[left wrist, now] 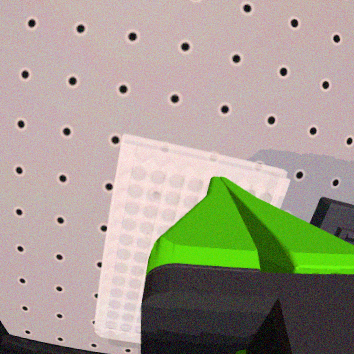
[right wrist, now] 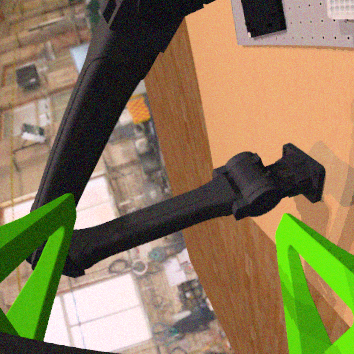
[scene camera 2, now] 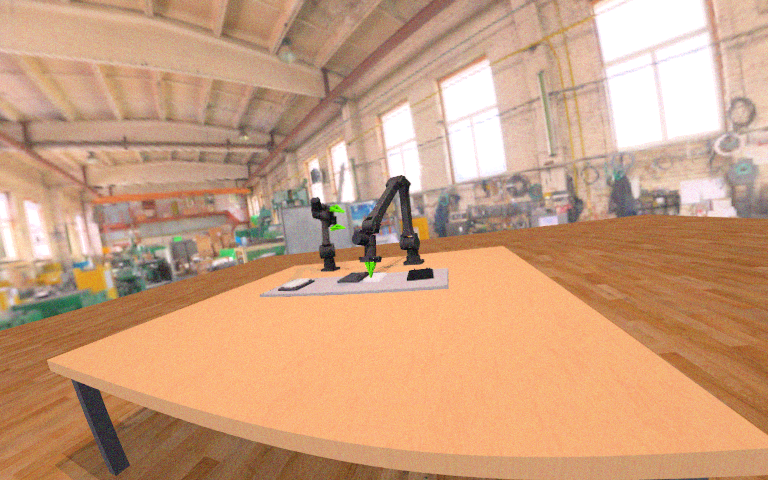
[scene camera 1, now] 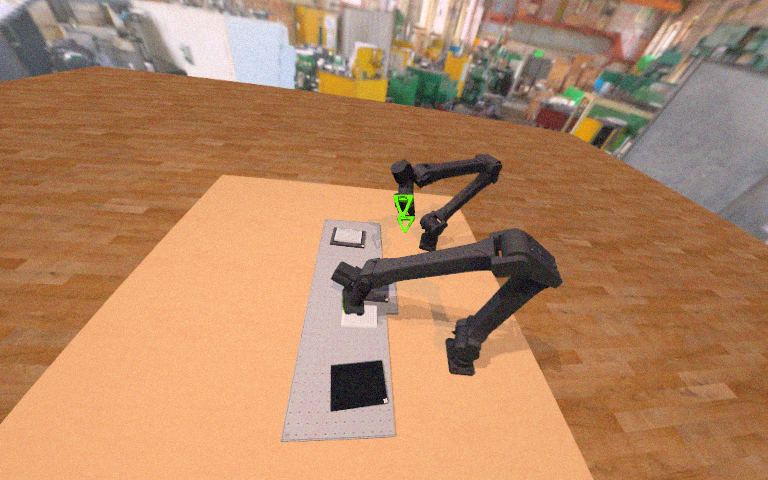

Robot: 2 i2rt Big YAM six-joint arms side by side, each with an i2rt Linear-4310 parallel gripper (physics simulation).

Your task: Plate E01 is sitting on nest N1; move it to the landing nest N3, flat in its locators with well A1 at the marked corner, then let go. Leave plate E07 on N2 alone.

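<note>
A white well plate (scene camera 1: 365, 319) (scene camera 2: 378, 277) (left wrist: 132, 220) (right wrist: 342, 9) lies on the grey perforated board (scene camera 1: 317, 367) (left wrist: 60, 102), beside the dark middle nest (scene camera 1: 379, 294) (scene camera 2: 351, 277) (left wrist: 337, 215). Another white plate (scene camera 1: 347, 234) (scene camera 2: 298, 283) sits on the dark far nest. The black nest (scene camera 1: 358, 386) (scene camera 2: 419, 274) (right wrist: 265, 19) is bare, with a white corner mark. Plate and nest labels cannot be read. My left gripper (scene camera 2: 370, 274) (left wrist: 215, 188) is shut, fingertips together over the loose plate, with nothing between them. My right gripper (scene camera 1: 404, 223) (scene camera 2: 341, 218) is open, empty and raised.
The board lies on an orange-tan table (scene camera 1: 186, 316) (scene camera 2: 453, 362). My left arm (scene camera 1: 436, 266) (right wrist: 160, 210) reaches over the board and partly hides the middle nest in scene camera 1. My right arm (scene camera 1: 455, 169) is folded beyond it.
</note>
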